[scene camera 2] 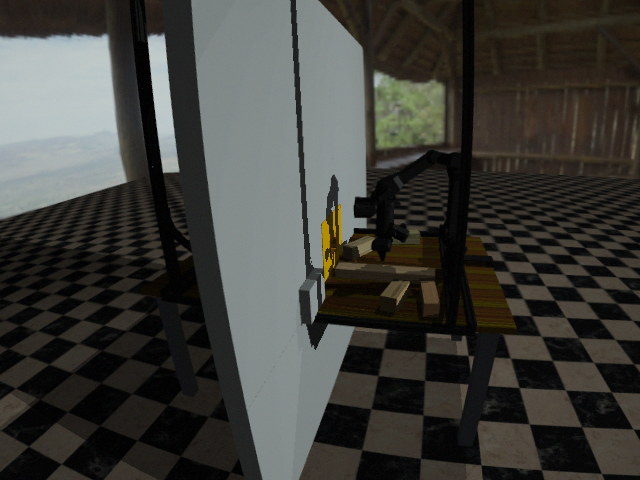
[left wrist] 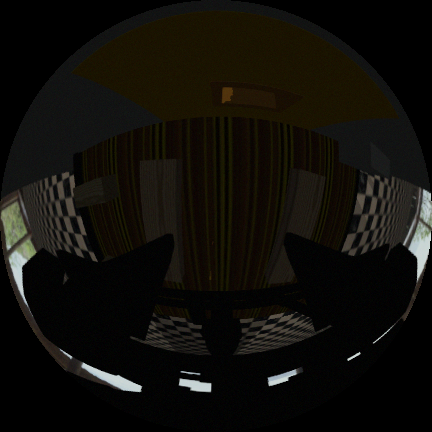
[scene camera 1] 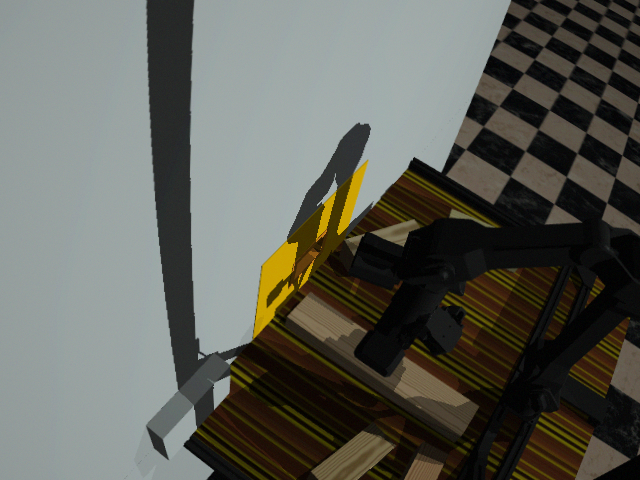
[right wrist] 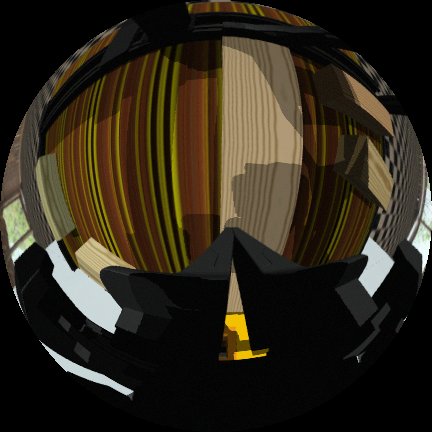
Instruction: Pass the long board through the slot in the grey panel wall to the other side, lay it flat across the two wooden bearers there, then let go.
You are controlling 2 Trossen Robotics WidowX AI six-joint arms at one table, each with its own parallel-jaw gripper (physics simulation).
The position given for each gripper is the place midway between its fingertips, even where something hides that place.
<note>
The left gripper (left wrist: 230, 239) is open and holds nothing. The right gripper (scene camera 1: 389, 343) is shut and holds nothing. Further things: a panel wall (scene camera 2: 268, 110) and a slot (scene camera 1: 316, 249).
The right gripper also shows in scene camera 2 (scene camera 2: 382, 260) and in the right wrist view (right wrist: 230, 232). The panel wall also shows in the right wrist view (right wrist: 95, 302).
</note>
